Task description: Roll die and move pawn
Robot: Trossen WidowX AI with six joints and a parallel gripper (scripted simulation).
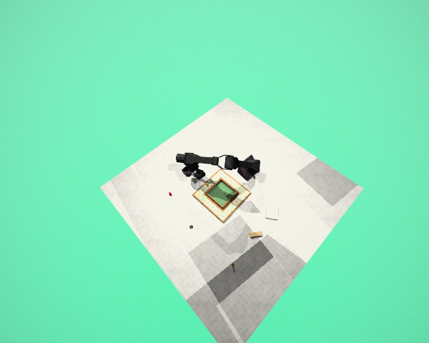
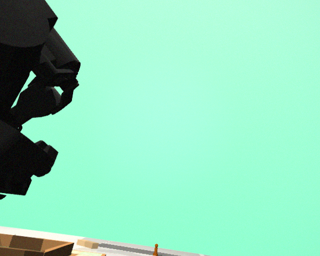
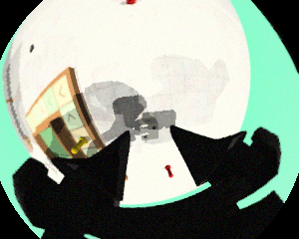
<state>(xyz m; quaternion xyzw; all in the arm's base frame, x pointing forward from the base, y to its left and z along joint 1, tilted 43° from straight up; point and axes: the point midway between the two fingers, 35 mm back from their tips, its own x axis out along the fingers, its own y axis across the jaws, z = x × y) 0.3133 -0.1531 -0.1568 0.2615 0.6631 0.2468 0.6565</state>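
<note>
The die lies 1 cm below my gripper tip. The rest, counted from my gripper tip: green dice tray (4 cm behind, 24 cm to the left, 2 cm below); then tan block (2 cm behind, 58 cm to the left, 2 cm below); then white square outline (20 cm behind, 55 cm to the left, 2 cm below).
</note>
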